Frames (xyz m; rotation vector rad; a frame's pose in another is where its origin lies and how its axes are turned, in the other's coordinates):
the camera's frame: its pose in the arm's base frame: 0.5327 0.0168 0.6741 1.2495 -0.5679 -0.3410
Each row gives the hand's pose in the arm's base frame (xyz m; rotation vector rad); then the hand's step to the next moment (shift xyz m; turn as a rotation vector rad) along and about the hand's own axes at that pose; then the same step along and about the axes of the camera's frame.
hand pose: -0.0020 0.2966 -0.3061 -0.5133 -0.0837 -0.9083
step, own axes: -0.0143 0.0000 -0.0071 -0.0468 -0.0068 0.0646
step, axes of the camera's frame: -0.0142 -0.0071 -0.0021 -0.0429 0.0632 -0.0240
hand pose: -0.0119 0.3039 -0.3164 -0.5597 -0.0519 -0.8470
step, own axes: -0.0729 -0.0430 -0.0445 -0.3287 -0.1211 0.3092
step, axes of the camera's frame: -0.0830 -0.0289 0.0378 -0.3260 0.3301 -0.0555
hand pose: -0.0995 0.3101 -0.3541 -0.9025 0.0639 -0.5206
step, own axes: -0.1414 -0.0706 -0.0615 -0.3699 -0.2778 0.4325
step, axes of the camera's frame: -0.1305 -0.0015 0.1083 -0.3551 0.5244 -0.0020
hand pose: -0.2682 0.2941 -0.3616 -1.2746 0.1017 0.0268
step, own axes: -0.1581 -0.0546 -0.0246 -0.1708 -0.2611 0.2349
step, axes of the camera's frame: -0.0950 0.0563 0.1280 -0.1215 0.3704 0.0241
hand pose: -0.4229 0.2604 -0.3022 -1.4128 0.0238 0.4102
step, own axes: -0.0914 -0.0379 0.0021 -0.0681 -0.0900 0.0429
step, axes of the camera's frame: -0.0337 0.0542 0.0756 -0.0218 0.1124 0.0383
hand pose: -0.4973 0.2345 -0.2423 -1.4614 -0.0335 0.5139
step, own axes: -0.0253 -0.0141 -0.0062 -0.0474 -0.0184 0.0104
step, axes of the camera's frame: -0.0008 0.0155 0.0252 -0.0216 0.0311 0.0355
